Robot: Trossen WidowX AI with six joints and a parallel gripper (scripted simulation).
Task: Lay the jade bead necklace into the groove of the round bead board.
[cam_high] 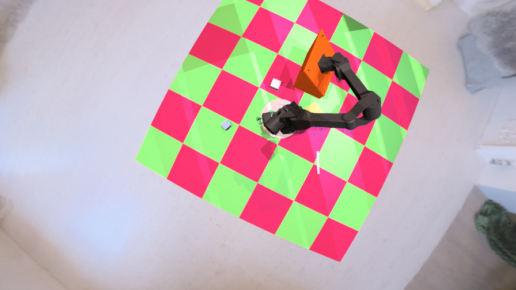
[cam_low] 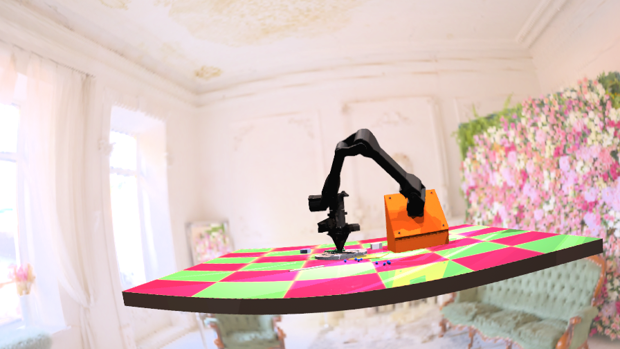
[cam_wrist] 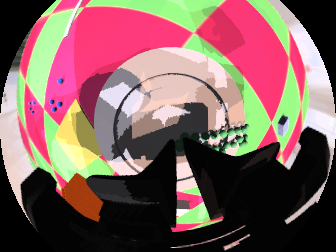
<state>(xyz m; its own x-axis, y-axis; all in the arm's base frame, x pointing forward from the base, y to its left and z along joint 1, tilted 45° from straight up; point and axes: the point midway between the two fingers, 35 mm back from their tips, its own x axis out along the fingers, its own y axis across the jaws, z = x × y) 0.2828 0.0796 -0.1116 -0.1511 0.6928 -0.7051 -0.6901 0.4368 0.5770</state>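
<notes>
Right now the round bead board is 10 mm below my gripper tip. From my gripper tip the other things lie so: pale blue cube (210 mm to the right, 170 mm ahead, 10 mm below); then white cube (140 mm behind, 120 mm to the right, 10 mm below); then yellow patch (120 mm to the left, 110 mm behind, 20 mm below).
</notes>
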